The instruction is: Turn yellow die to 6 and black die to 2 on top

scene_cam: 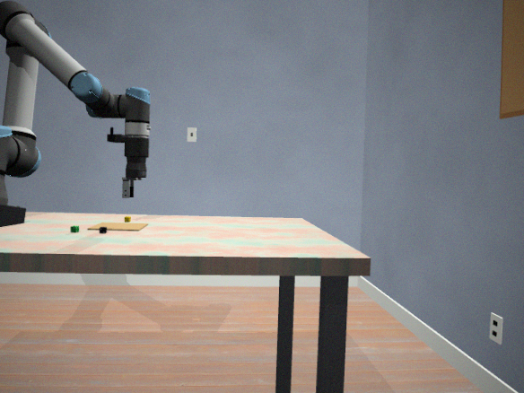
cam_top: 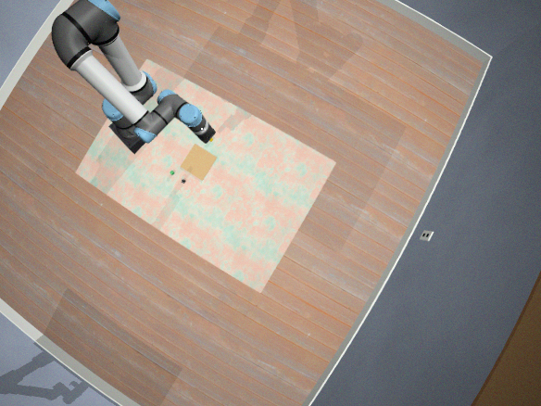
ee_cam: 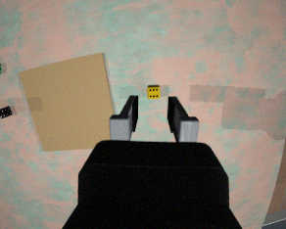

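Now: hand 9 cm above the yellow die. The rest, counted from my hand: black die (1 cm ahead, 25 cm to the right, 9 cm below); tan mat (1 cm ahead, 13 cm to the right, 9 cm below); green die (7 cm behind, 25 cm to the right, 9 cm below).
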